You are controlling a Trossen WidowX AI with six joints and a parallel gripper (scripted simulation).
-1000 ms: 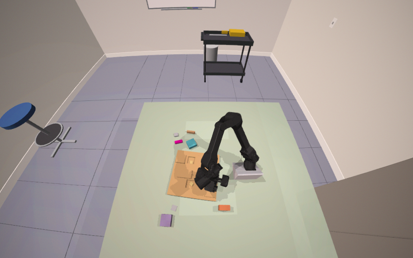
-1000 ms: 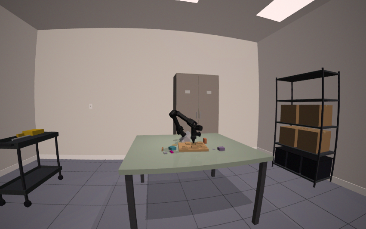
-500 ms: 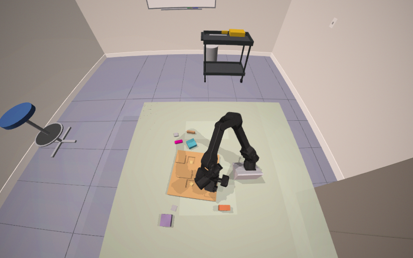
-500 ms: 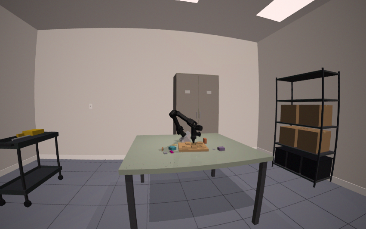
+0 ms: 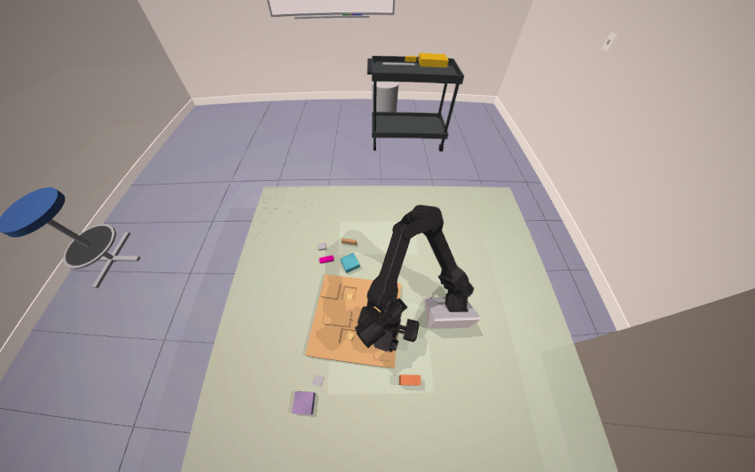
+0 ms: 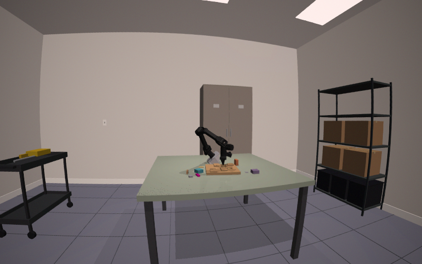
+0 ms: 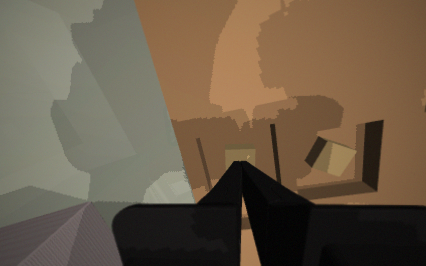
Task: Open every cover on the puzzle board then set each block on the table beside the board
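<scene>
The orange block lies 16 cm to the left of my gripper tip, 7 cm behind it and 1 cm above it. From my gripper tip the other things lie so: purple block 25 cm ahead, 23 cm to the left, 1 cm below; magenta bar 27 cm to the right, 25 cm ahead, 2 cm below; teal block 25 cm to the right, 15 cm ahead, 1 cm below.
</scene>
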